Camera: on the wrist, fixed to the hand. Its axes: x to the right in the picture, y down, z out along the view.
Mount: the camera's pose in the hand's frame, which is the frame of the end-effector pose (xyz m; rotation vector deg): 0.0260 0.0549 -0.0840 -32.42 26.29 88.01
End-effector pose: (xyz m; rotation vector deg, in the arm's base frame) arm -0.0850 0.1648 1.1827 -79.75 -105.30 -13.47
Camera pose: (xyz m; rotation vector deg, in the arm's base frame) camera 0.0014 0.1560 1.2393 -140.05 -0.23 -12.36
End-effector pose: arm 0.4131 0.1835 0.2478 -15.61 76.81 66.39
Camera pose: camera 0.3147 0.1597 0.2256 -10.23 -79.99 -150.76
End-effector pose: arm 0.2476 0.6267 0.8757 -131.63 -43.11 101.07
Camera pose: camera 0.3474 0.6068 0.8559 113.15 -30.93 -30.68
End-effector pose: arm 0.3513 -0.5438 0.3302 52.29 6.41 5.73
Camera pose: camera 0.3632 -0.4412 0.3214 12.15 -12.18 96.33
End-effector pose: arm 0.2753 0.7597 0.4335 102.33 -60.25 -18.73
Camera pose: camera 0.3158 0.7846 0.5256 12.14 -83.55 37.13
